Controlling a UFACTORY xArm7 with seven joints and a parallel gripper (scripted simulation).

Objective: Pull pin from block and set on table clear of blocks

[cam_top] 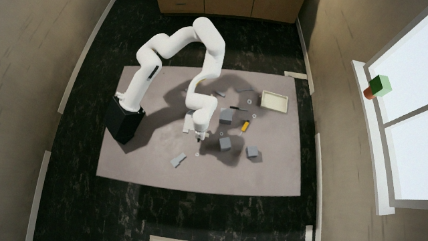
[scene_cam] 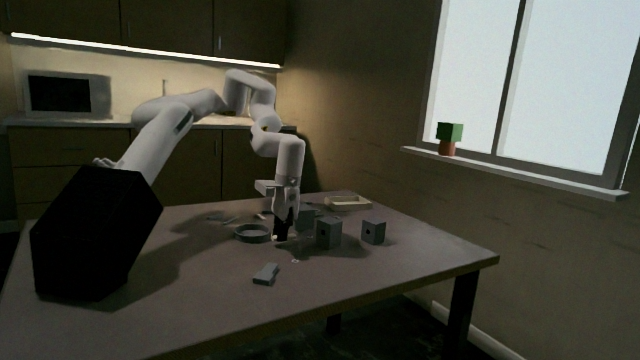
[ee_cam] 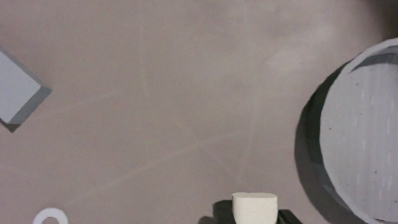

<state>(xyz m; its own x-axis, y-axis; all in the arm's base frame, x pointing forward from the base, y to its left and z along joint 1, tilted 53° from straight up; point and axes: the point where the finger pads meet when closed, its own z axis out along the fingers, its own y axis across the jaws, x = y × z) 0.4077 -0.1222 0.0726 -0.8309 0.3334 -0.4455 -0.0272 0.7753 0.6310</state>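
Now: the round grey dish 6 cm behind my hand, 9 cm to the left of it and 3 cm below it. Round my hand: cream tray 42 cm ahead, 29 cm to the left, 3 cm below.
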